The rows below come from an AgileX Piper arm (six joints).
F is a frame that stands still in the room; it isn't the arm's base.
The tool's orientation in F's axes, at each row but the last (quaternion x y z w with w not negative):
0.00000 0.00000 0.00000 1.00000
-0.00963 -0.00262 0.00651 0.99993
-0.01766 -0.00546 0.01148 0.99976
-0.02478 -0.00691 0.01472 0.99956
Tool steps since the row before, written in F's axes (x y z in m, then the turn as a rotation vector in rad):
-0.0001 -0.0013 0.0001 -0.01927 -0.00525 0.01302
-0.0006 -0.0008 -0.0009 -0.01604 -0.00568 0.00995
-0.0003 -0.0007 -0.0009 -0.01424 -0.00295 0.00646
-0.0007 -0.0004 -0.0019 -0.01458 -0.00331 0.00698
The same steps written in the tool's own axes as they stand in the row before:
-0.0001 -0.0013 0.0001 -0.01927 -0.00525 0.01302
-0.0006 -0.0008 -0.0009 -0.01606 -0.00566 0.00992
-0.0003 -0.0007 -0.0009 -0.01424 -0.00285 0.00651
-0.0007 -0.0003 -0.0019 -0.01458 -0.00323 0.00702

